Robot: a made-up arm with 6 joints.
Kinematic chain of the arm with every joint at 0, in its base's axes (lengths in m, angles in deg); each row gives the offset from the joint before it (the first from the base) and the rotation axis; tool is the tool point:
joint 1: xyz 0 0 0.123 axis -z
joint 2: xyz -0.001 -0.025 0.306 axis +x
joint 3: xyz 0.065 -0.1 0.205 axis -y
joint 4: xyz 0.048 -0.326 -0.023 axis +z
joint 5: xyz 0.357 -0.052 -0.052 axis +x
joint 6: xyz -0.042 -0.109 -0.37 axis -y
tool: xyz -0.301 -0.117 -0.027
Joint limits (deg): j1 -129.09..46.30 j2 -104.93..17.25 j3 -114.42..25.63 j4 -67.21..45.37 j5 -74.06..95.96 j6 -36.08..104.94
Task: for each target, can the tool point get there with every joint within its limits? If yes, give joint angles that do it. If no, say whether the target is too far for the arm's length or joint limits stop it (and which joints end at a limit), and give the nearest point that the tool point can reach.
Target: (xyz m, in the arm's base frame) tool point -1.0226 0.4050 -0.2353
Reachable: no: joint limits stop it (at a limit: joint 1, joint 2, joint 6) | nearest point -0.8186 0.1814 -0.0257 | short by 0.368 m
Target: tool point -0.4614 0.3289 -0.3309
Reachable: no: joint limits stop it (at a limit: joint 1, joint 2, joint 4, joint 6) | nearest point -0.4454 0.1968 -0.1927 | short by 0.192 m
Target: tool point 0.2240 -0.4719 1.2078
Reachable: yes | joints -12.44 -72.60 -65.05 34.83 -58.92 18.51
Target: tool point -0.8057 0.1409 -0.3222
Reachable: no: joint limits stop it (at a limit: joint 1, joint 2, joint 6) | nearest point -0.7276 0.0605 -0.1943 | short by 0.170 m
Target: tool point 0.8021 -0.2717 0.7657
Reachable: yes | joints -72.46 -14.15 -98.95 3.54 -56.88 -12.04
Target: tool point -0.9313 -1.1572 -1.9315
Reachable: no: too far | nearest point -0.5088 -0.6383 -0.3553 | short by 1.712 m
